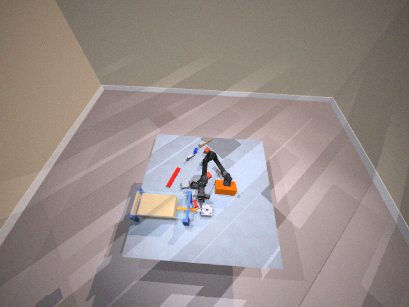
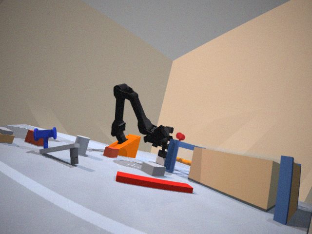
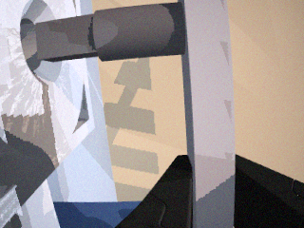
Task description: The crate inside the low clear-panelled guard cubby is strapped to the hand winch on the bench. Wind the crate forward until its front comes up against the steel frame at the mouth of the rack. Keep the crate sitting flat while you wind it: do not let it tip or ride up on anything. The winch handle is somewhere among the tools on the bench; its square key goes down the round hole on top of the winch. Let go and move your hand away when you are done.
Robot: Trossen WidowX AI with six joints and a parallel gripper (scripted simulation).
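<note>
Right now my gripper tip is 1 cm to the left of the red-knobbed winch handle, 1 cm below it and 1 cm short of it. Also, from my gripper tip: red knob (5 cm ahead, 4 cm above, 2 cm to the right); then blue frame (11 cm ahead, 4 cm below, 1 cm to the right); then winch (11 cm below, 7 cm behind, 1 cm to the right).
</note>
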